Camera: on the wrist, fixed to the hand. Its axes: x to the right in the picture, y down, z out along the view.
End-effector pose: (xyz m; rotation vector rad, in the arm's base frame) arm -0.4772 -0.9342 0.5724 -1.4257 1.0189 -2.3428
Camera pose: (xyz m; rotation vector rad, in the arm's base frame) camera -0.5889 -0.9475 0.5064 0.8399 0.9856 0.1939
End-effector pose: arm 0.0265 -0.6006 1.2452 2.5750 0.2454 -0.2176
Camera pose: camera 0.0702 -0.6011 1.3681 0.2640 -2.8943 0.9414
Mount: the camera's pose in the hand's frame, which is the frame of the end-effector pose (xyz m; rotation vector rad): 0.0174 0.0714 -0.1078 -0.0941 -0.1306 -3.1037
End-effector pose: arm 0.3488 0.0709 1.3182 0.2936 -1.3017 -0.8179
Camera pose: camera 0.4759 0.0823 1.3453 -1.4088 -0.2648 1.8865
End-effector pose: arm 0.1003 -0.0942 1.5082 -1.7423 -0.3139 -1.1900
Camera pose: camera 0.0938 -0.2230 1.4882 -0.1964 1.7405 1.1201
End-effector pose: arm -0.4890 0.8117 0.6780 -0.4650 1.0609 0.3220
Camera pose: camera -0.5961 0.8183 0.6038 -1.4716 -0.7045 -2.2517
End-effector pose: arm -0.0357 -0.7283 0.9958 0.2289 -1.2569 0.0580
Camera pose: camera 0.0585 -0.6382 0.9911 1.7514 0.1931 -2.5546
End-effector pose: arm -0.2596 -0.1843 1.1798 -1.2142 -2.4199 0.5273
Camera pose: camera -0.1683 -0.1133 1.2402 2.4678 -1.3271 -0.5628
